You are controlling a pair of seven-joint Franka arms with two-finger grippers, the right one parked.
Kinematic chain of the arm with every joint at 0, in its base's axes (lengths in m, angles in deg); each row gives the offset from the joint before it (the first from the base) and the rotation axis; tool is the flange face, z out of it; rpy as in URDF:
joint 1: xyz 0 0 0.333 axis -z
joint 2: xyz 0 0 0 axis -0.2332 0.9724 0
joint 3: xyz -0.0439 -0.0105 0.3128 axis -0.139 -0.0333 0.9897
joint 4: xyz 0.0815 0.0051 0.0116 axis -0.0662 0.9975 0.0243
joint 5: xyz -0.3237 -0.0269 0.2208 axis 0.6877 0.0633 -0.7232
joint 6: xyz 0 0 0 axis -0.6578 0.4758 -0.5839
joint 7: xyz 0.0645 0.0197 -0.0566 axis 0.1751 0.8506 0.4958
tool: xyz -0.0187 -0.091 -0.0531 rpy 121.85 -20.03 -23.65
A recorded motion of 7 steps. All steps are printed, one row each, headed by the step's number.
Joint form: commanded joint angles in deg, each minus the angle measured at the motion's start. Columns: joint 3, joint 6, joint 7, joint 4, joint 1, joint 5, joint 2.
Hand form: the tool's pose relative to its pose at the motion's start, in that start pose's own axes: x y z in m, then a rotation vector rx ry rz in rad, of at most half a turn. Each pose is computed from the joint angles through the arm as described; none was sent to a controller.
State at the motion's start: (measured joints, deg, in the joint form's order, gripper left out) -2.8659 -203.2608 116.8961 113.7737 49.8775 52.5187 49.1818
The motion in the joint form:
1: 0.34 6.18 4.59 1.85 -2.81 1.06 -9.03
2: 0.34 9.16 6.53 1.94 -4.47 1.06 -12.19
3: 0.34 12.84 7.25 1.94 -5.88 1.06 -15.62
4: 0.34 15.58 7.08 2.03 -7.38 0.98 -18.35
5: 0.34 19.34 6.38 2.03 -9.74 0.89 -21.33
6: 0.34 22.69 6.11 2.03 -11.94 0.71 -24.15
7: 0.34 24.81 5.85 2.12 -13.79 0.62 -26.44
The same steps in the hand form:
1: 0.0128 -0.0321 -0.0904 0.0068 0.0288 -0.1323
2: 0.0193 -0.0507 -0.1252 0.0159 0.0405 -0.1931
3: 0.0206 -0.0684 -0.1623 0.0303 0.0485 -0.2293
4: 0.0225 -0.0867 -0.1912 0.0423 0.0571 -0.2516
5: 0.0263 -0.1150 -0.2223 0.0650 0.0585 -0.2809
6: 0.0272 -0.1415 -0.2515 0.0850 0.0628 -0.3154
7: 0.0272 -0.1630 -0.2749 0.0946 0.0719 -0.3439

